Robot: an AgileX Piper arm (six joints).
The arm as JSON. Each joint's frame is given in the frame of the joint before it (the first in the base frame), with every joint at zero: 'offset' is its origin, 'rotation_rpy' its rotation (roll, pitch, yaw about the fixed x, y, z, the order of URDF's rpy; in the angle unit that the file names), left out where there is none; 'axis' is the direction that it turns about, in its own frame. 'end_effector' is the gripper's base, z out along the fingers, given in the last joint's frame.
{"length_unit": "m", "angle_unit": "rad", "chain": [
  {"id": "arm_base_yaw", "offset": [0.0, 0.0, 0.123], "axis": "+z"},
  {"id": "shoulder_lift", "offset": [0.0, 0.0, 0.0], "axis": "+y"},
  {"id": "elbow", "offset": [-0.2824, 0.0, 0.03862], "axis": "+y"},
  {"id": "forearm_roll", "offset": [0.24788, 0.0, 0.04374], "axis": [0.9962, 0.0, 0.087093]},
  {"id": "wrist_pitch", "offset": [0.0, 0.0, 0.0], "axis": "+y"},
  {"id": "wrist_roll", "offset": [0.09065, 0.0, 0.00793], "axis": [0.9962, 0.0, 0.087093]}
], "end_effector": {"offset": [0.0, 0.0, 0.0], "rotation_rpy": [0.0, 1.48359, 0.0]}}
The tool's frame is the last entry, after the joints.
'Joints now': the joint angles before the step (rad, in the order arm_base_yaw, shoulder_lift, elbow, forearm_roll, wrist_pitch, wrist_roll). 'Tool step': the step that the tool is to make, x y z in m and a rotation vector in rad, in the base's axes. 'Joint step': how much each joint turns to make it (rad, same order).
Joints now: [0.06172 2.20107 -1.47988 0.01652 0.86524 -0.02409]
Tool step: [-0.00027 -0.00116 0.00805 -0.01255 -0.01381 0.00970]
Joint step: [0.00001 -0.01933 -0.00002 -0.01653 0.00633 0.00001]
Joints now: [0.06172 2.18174 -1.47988 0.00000 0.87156 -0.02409]
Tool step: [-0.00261 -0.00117 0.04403 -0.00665 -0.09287 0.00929]
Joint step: [0.00000 -0.10573 0.00000 -0.01427 0.01343 -0.00179]
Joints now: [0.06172 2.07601 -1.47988 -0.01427 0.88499 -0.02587]
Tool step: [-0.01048 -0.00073 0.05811 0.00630 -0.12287 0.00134]
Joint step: [0.00001 -0.14069 -0.00244 -0.00097 0.02010 -0.00123]
